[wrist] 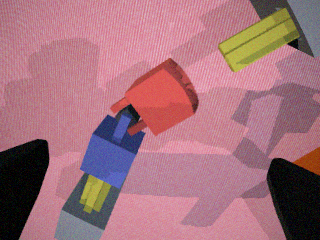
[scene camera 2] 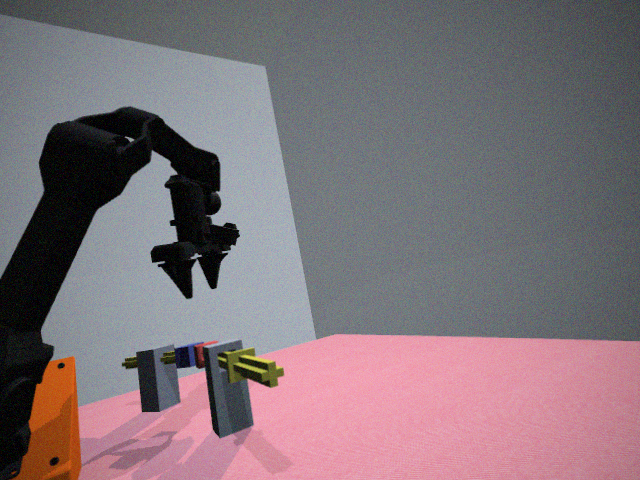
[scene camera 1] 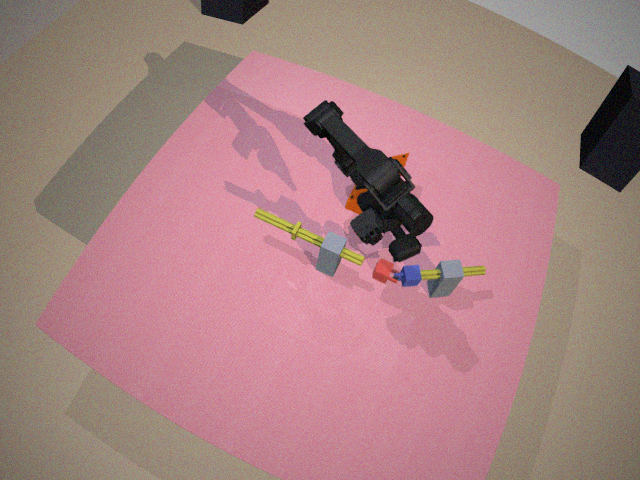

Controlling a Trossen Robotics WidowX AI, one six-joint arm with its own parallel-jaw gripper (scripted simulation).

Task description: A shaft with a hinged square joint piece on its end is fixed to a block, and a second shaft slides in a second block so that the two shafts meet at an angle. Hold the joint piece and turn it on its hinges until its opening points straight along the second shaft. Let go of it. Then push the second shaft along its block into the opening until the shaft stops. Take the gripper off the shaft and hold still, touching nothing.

Labels:
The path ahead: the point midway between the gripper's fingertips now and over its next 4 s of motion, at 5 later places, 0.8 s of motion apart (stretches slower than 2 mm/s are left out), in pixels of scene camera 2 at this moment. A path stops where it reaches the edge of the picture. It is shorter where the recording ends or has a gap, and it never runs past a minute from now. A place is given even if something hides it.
My gripper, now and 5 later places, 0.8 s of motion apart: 202, 293; 211, 309; 242, 311; 260, 328; 267, 377; 270, 403

